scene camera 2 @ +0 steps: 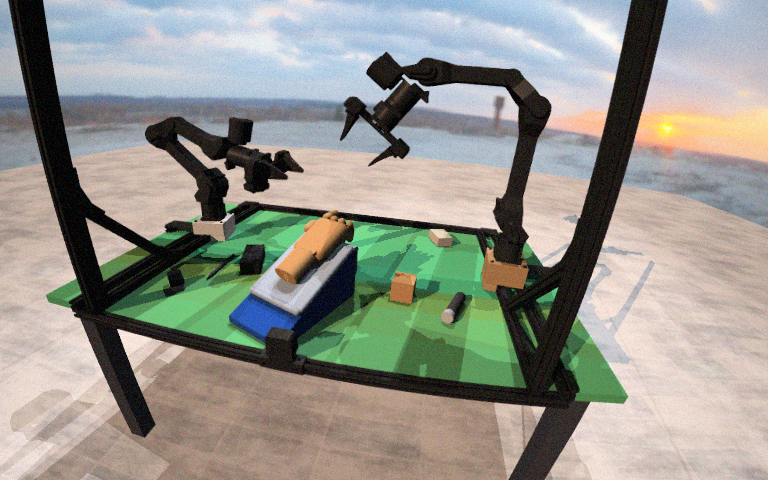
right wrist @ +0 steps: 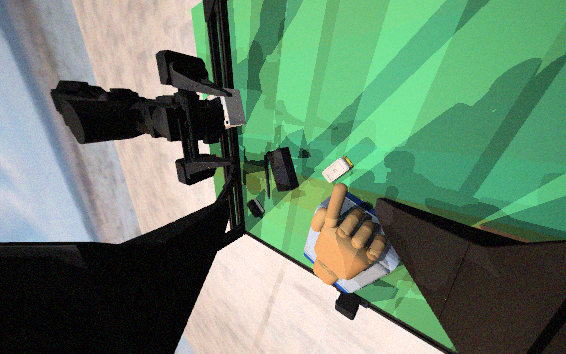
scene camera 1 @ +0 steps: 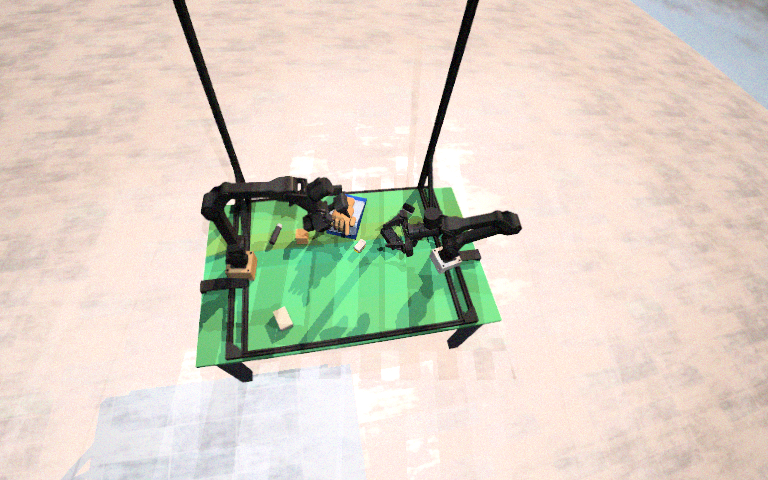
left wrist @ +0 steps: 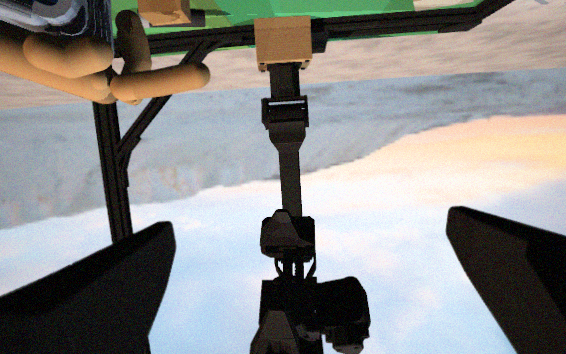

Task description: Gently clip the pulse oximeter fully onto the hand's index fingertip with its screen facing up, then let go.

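Seen in the pictures: left gripper, between the fingertips: (scene camera 2: 295, 174) (right wrist: 231, 131) (scene camera 1: 383, 235) (left wrist: 311, 227); right gripper, between the fingertips: (scene camera 2: 354, 153) (right wrist: 302, 205) (scene camera 1: 340, 222) (left wrist: 279, 254); left arm's base, origin of its link: (scene camera 2: 213, 217) (scene camera 1: 447, 255); right arm's base, origin of its link: (scene camera 2: 506, 257) (scene camera 1: 239, 261) (left wrist: 283, 65).
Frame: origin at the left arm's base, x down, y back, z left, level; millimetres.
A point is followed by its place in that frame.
The white pulse oximeter (scene camera 1: 360, 245) @[x 26, y -336, z -189 mm] (right wrist: 336, 169) @[x 27, y -340, z -193 mm] with a yellow end lies on the green table, just off the hand's index fingertip (right wrist: 340, 189) in the right wrist view. The tan hand (scene camera 1: 343, 221) @[x -104, y -395, z -249 mm] (scene camera 2: 317, 243) @[x -77, y -371, z -344 mm] (right wrist: 342, 252) @[x -102, y -395, z -288 mm] rests palm-down on a blue and white wedge (scene camera 2: 334, 300) @[x 35, y -410, z -383 mm], its index finger extended. The oximeter does not show in scene camera 2. My left gripper (scene camera 2: 294, 173) @[x -166, y -284, z -93 mm] is open and empty, above the table beyond the oximeter from the right arm. My right gripper (scene camera 2: 355, 152) @[x -238, y -439, z -157 mm] (right wrist: 302, 205) @[x -238, y -439, z -157 mm] is open and empty, high above the table near the hand.
A wooden cube (scene camera 1: 301, 236) @[x 9, y -569, z -309 mm] (scene camera 2: 402, 287) @[x 20, y -557, z -348 mm] and a dark cylinder (scene camera 1: 275, 234) @[x 34, y -673, z -374 mm] (scene camera 2: 454, 307) @[x 34, y -664, z -404 mm] lie beside the wedge. A cream block (scene camera 1: 282, 318) @[x 29, y -737, z 19 mm] (scene camera 2: 440, 237) @[x 29, y -725, z -20 mm] lies farther off. A black box (scene camera 2: 252, 259) @[x 25, y -193, z -229 mm] (right wrist: 283, 169) @[x 24, y -200, z -188 mm] and a thin black rod (scene camera 2: 221, 266) @[x 53, y -106, z -223 mm] lie on the left arm's side.
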